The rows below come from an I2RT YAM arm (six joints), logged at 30 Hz.
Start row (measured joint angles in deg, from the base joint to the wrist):
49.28 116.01 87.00 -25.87 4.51 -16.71
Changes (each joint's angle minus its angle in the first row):
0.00 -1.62 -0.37 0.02 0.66 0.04
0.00 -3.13 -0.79 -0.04 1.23 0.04
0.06 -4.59 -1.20 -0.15 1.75 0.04
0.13 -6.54 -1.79 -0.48 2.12 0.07
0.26 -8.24 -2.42 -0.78 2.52 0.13
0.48 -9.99 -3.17 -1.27 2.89 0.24
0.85 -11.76 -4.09 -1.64 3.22 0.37
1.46 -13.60 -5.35 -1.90 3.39 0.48
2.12 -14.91 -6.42 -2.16 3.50 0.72
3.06 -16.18 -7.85 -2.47 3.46 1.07
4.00 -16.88 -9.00 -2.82 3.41 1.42
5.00 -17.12 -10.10 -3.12 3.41 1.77
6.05 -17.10 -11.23 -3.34 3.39 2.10
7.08 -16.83 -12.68 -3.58 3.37 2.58
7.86 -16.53 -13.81 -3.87 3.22 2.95
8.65 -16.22 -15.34 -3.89 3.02 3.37
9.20 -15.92 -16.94 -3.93 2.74 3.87
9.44 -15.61 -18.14 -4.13 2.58 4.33
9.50 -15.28 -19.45 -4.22 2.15 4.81
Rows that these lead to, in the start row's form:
49.28 114.39 86.63 -25.85 5.17 -16.67
49.28 112.88 86.21 -25.91 5.74 -16.67
49.34 111.42 85.80 -26.02 6.26 -16.67
49.41 109.47 85.21 -26.35 6.63 -16.64
49.54 107.77 84.58 -26.65 7.03 -16.58
49.76 106.02 83.83 -27.14 7.40 -16.47
50.13 104.25 82.91 -27.51 7.73 -16.34
50.74 102.41 81.65 -27.77 7.90 -16.23
51.40 101.10 80.58 -28.03 8.01 -15.99
52.34 99.83 79.15 -28.34 7.97 -15.64
53.28 99.13 78.00 -28.69 7.92 -15.29
54.28 98.89 76.90 -28.99 7.92 -14.94
55.33 98.91 75.77 -29.21 7.90 -14.61
56.36 99.18 74.32 -29.45 7.88 -14.13
57.14 99.48 73.19 -29.74 7.73 -13.76
57.93 99.79 71.66 -29.76 7.53 -13.34
58.48 100.09 70.06 -29.80 7.25 -12.84
58.72 100.40 68.86 -30.00 7.09 -12.38
58.78 100.73 67.55 -30.09 6.66 -11.90

